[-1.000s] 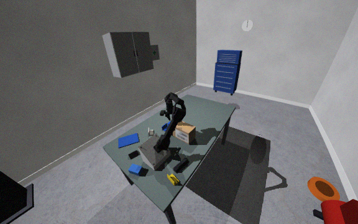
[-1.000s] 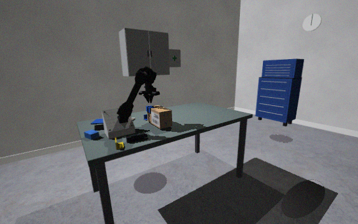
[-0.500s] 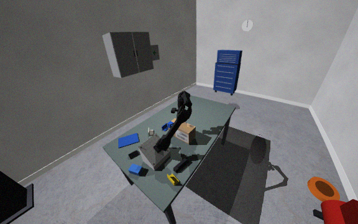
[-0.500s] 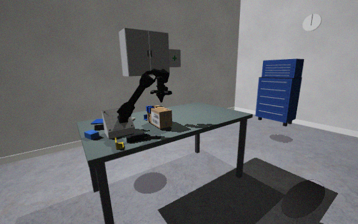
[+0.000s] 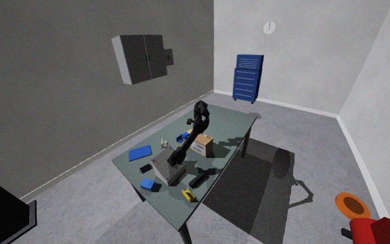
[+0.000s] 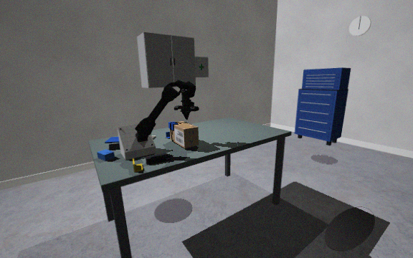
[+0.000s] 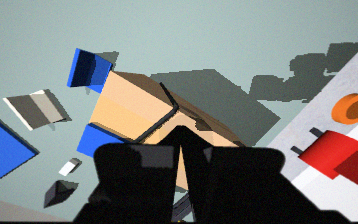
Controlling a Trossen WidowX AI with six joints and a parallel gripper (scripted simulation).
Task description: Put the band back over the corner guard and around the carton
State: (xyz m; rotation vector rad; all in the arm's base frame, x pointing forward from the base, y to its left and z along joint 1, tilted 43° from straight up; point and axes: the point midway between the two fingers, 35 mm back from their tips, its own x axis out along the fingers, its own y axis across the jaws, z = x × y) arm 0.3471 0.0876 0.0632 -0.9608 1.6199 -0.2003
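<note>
My gripper is now 13 cm above the carton, 5 cm past it and 2 cm to the left of it. Also, from my hand: flat blue pad 42 cm behind, 39 cm to the left, 20 cm below; small white item 36 cm behind, 20 cm below, 18 cm to the left.
</note>
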